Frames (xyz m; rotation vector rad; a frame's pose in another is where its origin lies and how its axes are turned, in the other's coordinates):
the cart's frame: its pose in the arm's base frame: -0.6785 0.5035 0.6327 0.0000 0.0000 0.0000
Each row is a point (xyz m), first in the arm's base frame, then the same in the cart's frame.
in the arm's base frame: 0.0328 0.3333 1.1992
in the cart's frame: 0.7113 -0.1702 0.5665
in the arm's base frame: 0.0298 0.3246 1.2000
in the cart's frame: 0.7083 -0.1789 0.5673
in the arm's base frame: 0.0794 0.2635 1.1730
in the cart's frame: 0.7579 -0.2400 0.5403
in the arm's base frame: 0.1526 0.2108 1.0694
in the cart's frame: 0.8311 -0.2927 0.4367
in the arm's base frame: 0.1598 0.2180 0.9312
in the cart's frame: 0.8383 -0.2855 0.2985
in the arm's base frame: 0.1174 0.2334 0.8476
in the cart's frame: 0.7959 -0.2701 0.2149
